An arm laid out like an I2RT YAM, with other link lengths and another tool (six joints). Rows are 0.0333 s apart.
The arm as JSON. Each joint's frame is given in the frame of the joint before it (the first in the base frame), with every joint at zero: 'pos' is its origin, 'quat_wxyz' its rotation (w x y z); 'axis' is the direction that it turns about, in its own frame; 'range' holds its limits. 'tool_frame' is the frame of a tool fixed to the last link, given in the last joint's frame.
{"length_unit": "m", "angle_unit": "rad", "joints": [
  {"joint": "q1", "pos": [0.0, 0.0, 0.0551], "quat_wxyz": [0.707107, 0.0, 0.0, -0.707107], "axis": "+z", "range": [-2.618, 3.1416]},
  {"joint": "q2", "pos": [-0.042, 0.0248, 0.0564], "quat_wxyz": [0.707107, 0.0, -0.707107, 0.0], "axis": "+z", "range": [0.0, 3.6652]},
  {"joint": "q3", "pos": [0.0, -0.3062, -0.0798], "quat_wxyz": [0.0, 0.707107, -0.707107, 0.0], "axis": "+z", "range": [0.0, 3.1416]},
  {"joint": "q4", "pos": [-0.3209, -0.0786, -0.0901], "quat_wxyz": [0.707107, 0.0, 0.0, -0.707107], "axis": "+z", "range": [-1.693, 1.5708]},
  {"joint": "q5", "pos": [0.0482, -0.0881, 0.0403], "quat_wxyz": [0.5, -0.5, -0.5, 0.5], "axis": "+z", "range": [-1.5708, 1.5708]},
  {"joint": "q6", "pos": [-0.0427, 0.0, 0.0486], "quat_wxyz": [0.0, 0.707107, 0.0, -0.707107], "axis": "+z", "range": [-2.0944, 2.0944]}
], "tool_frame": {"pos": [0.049, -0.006, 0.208], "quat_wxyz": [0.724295, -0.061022, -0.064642, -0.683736]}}
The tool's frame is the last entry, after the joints.
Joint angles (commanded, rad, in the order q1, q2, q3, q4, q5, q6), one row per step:
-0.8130, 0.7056, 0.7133, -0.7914, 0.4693, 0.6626
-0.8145, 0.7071, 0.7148, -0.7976, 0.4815, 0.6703
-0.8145, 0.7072, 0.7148, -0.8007, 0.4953, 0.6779
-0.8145, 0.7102, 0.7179, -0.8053, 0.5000, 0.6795
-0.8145, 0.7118, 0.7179, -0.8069, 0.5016, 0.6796
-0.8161, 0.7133, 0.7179, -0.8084, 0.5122, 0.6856
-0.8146, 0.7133, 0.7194, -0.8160, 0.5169, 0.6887
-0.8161, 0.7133, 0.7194, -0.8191, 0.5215, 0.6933
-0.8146, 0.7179, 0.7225, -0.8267, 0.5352, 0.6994
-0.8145, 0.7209, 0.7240, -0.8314, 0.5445, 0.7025
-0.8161, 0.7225, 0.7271, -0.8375, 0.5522, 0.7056
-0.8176, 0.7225, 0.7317, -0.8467, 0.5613, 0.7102
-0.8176, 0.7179, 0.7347, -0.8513, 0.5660, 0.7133
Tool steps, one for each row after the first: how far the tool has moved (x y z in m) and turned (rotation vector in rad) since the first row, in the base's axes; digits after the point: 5 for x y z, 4 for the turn. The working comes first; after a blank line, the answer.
Tool pose at each row, in the base's axes (x y z in m, rotation vector in rad; the steps are taken from these numbers as rounded here):
0.15337, -0.34255, 0.20892, 2.2751, -0.2750, 0.0305
0.14922, -0.34311, 0.20893, 2.2720, -0.2896, 0.0176
0.14543, -0.34371, 0.20950, 2.2659, -0.3039, 0.0067
0.14416, -0.34387, 0.20964, 2.2660, -0.3065, -0.0005
0.14371, -0.34388, 0.20891, 2.2672, -0.3064, -0.0047
0.14045, -0.34475, 0.20915, 2.2624, -0.3191, -0.0143
0.13894, -0.34395, 0.20870, 2.2638, -0.3212, -0.0214
0.13680, -0.34405, 0.20846, 2.2627, -0.3292, -0.0265
0.13359, -0.34428, 0.20843, 2.2601, -0.3378, -0.0425
0.13117, -0.34454, 0.20827, 2.2580, -0.3434, -0.0545
0.12835, -0.34475, 0.20895, 2.2556, -0.3507, -0.0644
0.12481, -0.34458, 0.21044, 2.2522, -0.3601, -0.0747
0.12295, -0.34412, 0.21302, 2.2470, -0.3667, -0.0744

-0.00415, -0.00056, 0.00001, -0.0007, 0.0046, -0.0150
-0.00794, -0.00116, 0.00058, -0.0044, 0.0080, -0.0295
-0.00921, -0.00132, 0.00072, -0.0035, 0.0123, -0.0337
-0.00966, -0.00133, -0.00001, -0.0019, 0.0153, -0.0349
-0.01292, -0.00220, 0.00023, -0.0045, 0.0182, -0.0476
-0.01443, -0.00140, -0.00022, -0.0023, 0.0225, -0.0513
-0.01657, -0.00150, -0.00046, -0.0020, 0.0236, -0.0589
-0.01978, -0.00173, -0.00049, -0.0021, 0.0323, -0.0706
-0.02220, -0.00199, -0.00065, -0.0024, 0.0392, -0.0787
-0.02502, -0.00220, 0.00003, -0.0029, 0.0440, -0.0875
-0.02856, -0.00203, 0.00152, -0.0041, 0.0485, -0.0980
-0.03042, -0.00157, 0.00410, -0.0085, 0.0464, -0.1032

